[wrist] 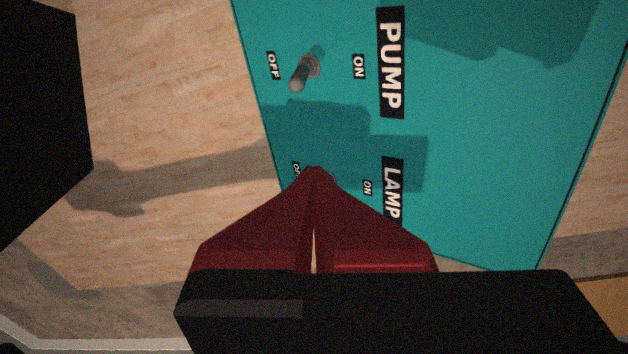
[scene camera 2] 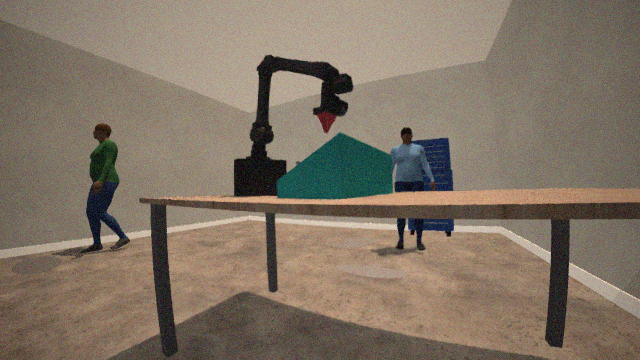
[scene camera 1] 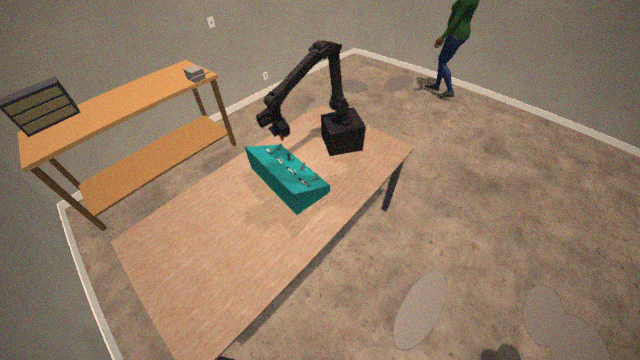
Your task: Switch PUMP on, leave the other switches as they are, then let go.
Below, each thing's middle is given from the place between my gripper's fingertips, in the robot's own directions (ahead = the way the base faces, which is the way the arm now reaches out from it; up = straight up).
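I see that the teal switch box (scene camera 2: 344,167) is 170 mm below my hand, and that it sits 40 mm to the left of the hand and 70 mm ahead of it.
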